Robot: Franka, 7 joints.
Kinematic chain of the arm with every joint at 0, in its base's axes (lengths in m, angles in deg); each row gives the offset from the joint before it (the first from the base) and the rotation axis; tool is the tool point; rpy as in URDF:
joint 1: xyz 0 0 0.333 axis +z
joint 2: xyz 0 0 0 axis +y
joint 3: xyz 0 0 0.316 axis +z
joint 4: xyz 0.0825 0 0 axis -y
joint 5: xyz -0.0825 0 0.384 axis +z
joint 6: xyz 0 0 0 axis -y
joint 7: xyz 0.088 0 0 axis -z
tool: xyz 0 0 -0.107 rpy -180 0 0
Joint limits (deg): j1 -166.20..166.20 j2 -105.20..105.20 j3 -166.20..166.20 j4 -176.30..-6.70 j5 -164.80..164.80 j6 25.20..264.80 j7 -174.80..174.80
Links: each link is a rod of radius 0.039 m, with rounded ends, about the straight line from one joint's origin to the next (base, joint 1, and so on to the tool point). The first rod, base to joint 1, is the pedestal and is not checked.
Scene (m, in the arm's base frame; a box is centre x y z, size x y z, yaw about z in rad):
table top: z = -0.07
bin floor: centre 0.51 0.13 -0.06 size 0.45 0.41 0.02 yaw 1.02
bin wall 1: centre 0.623 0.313 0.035 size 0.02 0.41 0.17 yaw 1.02
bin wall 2: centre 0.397 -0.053 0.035 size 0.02 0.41 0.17 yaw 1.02
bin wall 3: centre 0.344 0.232 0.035 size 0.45 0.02 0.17 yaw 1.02
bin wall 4: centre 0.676 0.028 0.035 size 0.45 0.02 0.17 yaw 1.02
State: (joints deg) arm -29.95 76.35 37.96 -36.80 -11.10 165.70 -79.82
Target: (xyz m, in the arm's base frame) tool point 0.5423 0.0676 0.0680
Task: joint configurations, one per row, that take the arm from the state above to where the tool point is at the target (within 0.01 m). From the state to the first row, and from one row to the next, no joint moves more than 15 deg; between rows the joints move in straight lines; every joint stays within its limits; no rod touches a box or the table.
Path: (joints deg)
1: -32.98 68.34 40.90 -51.25 -10.92 159.67 -79.82
2: -36.02 60.33 43.85 -65.70 -10.75 153.64 -79.82
3: -39.05 52.32 46.79 -80.15 -10.57 147.61 -79.82
4: -42.08 44.32 49.74 -94.60 -10.39 141.59 -79.82
5: -45.12 36.31 52.68 -109.05 -10.22 135.56 -79.82
6: -48.15 28.30 55.62 -123.50 -10.04 129.53 -79.82
7: -44.46 42.33 49.74 -119.57 -10.41 133.67 -79.82
8: -40.77 56.37 43.85 -115.63 -10.79 137.80 -79.82

